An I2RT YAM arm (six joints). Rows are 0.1 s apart.
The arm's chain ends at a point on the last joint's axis. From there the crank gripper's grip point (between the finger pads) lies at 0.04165 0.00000 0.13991 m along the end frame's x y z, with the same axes.
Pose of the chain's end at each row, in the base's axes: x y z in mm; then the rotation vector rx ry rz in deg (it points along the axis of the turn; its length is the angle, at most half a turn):
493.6, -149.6, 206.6, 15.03, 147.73, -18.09
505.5, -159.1, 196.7, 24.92, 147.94, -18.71
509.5, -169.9, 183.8, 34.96, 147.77, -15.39
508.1, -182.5, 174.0, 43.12, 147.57, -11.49
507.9, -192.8, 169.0, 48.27, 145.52, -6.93
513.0, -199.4, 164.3, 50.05, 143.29, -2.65
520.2, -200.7, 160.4, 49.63, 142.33, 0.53
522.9, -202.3, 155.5, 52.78, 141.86, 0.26
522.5, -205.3, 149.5, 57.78, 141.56, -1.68
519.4, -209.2, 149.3, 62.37, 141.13, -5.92
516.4, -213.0, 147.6, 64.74, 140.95, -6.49
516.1, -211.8, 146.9, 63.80, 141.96, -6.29
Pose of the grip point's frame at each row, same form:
525.2, -182.7, 68.0, 15.03, 147.73, -18.09
531.8, -191.9, 56.9, 24.92, 147.94, -18.71
532.8, -194.9, 41.9, 34.96, 147.77, -15.39
529.6, -198.7, 30.5, 43.12, 147.57, -11.49
533.9, -201.1, 25.6, 48.27, 145.52, -6.93
545.7, -201.5, 22.0, 50.05, 143.29, -2.65
557.2, -198.0, 19.2, 49.63, 142.33, 0.53
558.9, -199.7, 14.0, 52.78, 141.86, 0.26
554.6, -204.7, 7.1, 57.78, 141.56, -1.68
545.9, -214.4, 5.8, 62.37, 141.13, -5.92
540.9, -218.2, 3.8, 64.74, 140.95, -6.49
539.4, -216.1, 2.9, 63.80, 141.96, -6.29

